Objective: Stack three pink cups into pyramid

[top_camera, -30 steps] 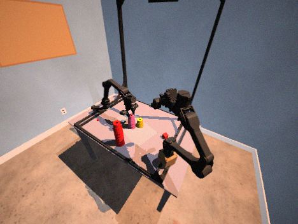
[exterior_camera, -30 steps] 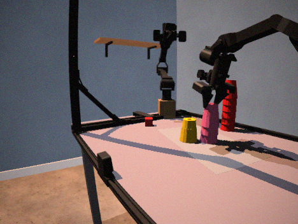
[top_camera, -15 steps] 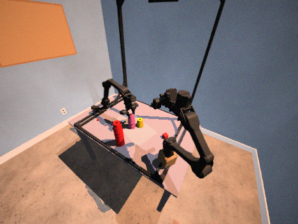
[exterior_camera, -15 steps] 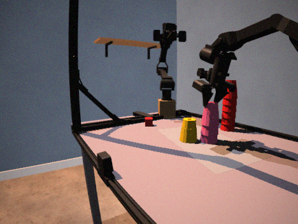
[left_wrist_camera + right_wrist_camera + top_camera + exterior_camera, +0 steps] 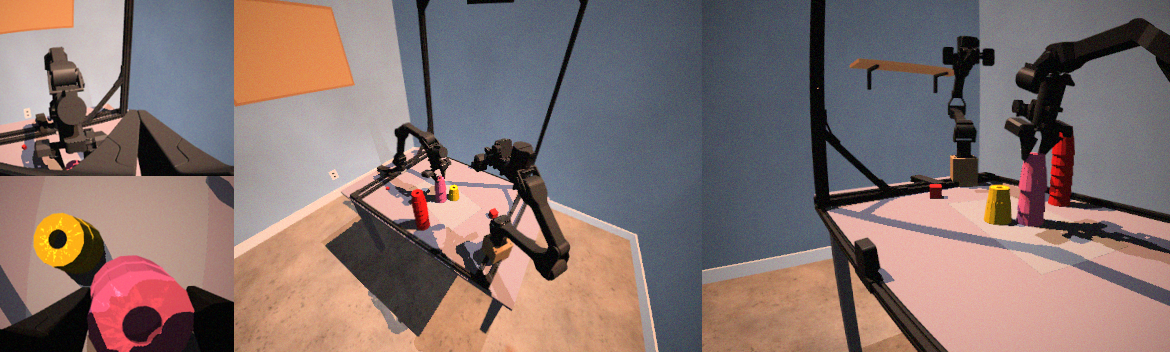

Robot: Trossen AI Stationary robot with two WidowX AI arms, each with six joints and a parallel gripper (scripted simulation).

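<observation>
Now: right hand 20 mm past the pale mat and 190 mm above it. Round my right hand: red block: 140 mm behind, 320 mm to the left, 170 mm below; yellow cup: 70 mm behind, 50 mm to the left, 140 mm below.
</observation>
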